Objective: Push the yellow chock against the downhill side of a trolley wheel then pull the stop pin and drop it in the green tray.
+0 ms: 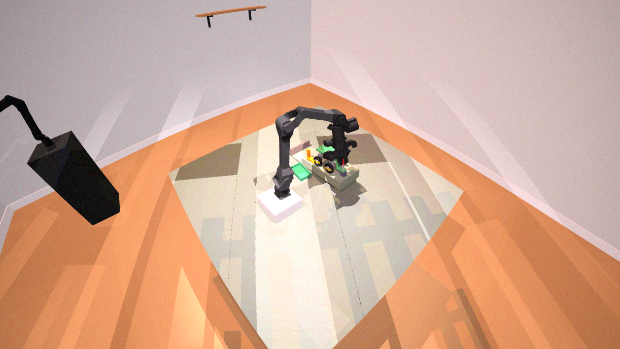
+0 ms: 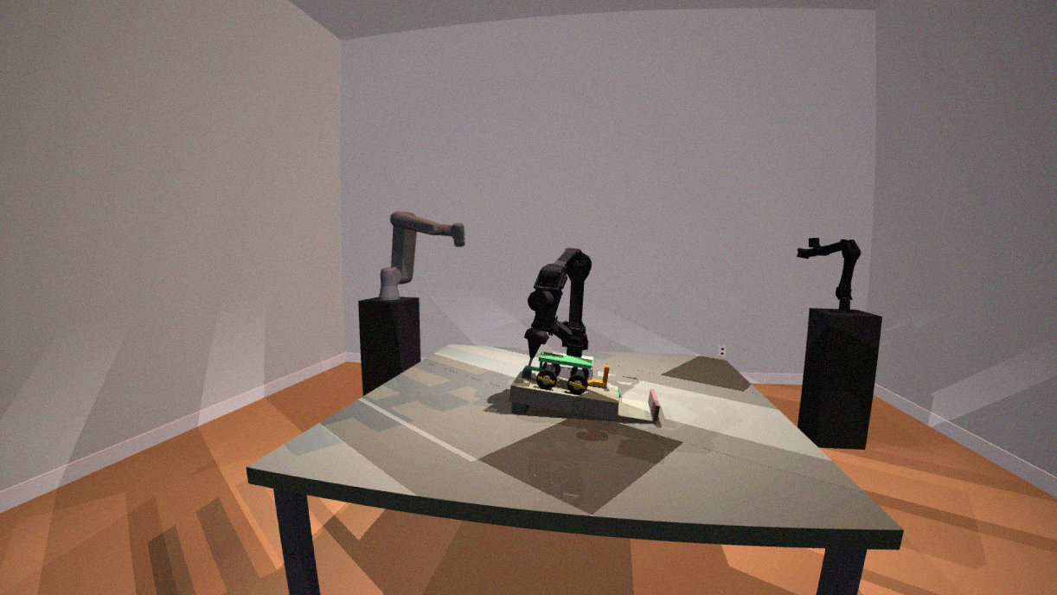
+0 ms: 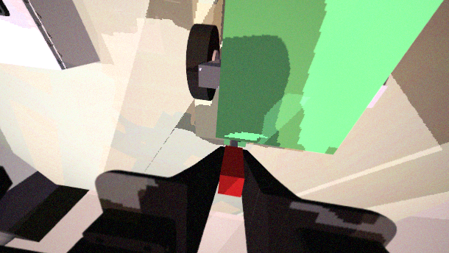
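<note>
Now: the green tray 11 cm behind my gripper tip, 20 cm to the left of it and 16 cm below it. Also, from my gripper tip: red-headed stop pin (right at my gripper tip); then trolley (2 cm ahead, 10 cm to the left, 3 cm below); then beige ramp (2 cm ahead, 11 cm to the left, 10 cm below).
</note>
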